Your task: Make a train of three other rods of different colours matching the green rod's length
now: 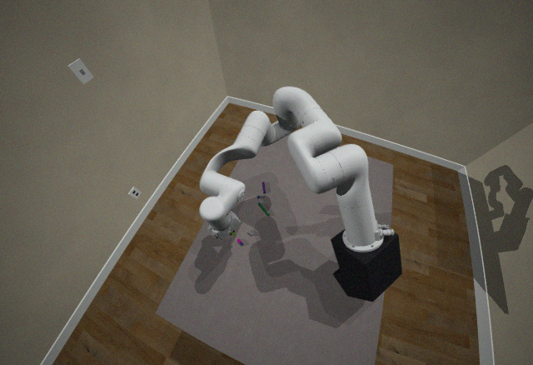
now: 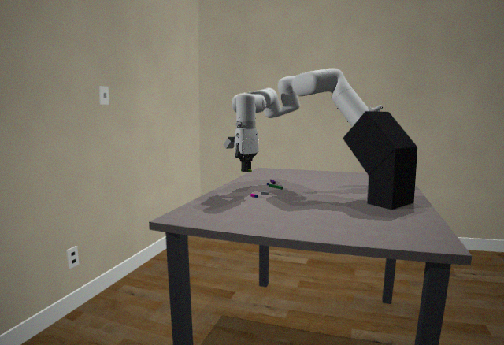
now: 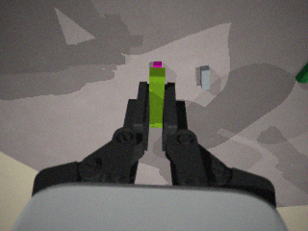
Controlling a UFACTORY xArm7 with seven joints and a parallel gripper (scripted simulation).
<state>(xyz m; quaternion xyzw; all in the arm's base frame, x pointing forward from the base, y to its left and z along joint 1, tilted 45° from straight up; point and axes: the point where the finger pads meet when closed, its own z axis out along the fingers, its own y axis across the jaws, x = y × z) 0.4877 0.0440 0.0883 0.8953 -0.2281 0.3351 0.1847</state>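
The magenta rod is 110 mm below my hand, 30 mm behind it and 20 mm to the left of it. Round my hand: grey rod 110 mm below, 70 mm behind, 20 mm to the right; green rod 140 mm to the right, 120 mm behind, 110 mm below; lime rod 20 mm below.
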